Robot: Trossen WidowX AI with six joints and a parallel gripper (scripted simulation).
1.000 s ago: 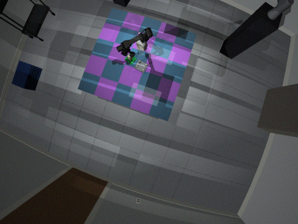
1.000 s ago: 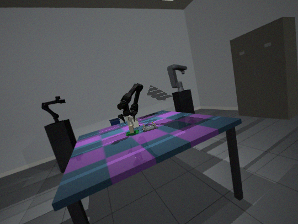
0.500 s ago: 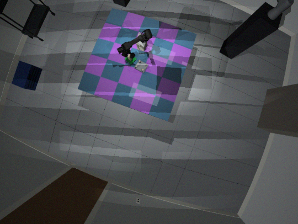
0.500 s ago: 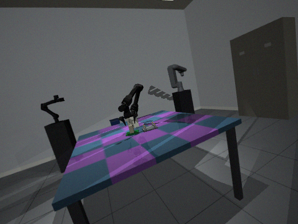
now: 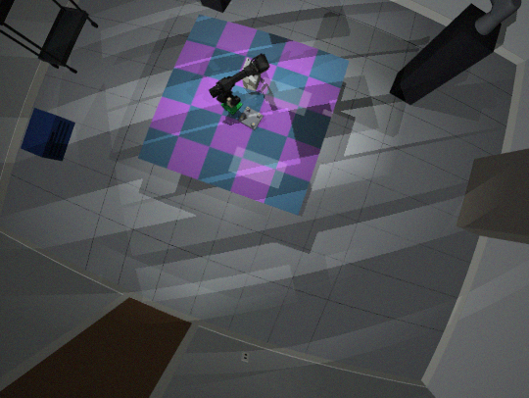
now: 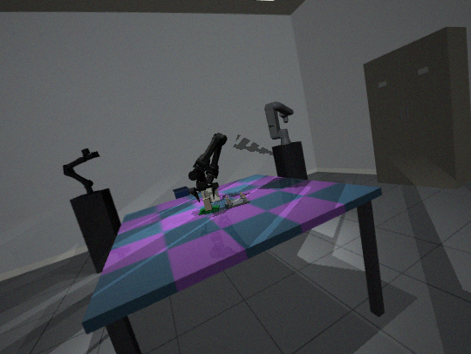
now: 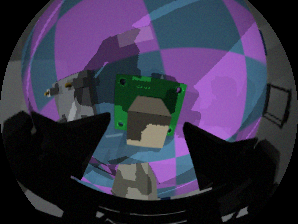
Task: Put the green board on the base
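The green board is 4 cm below my gripper tip. Also, from my gripper tip: grey base: 3 cm ahead, 18 cm to the left, 6 cm below.
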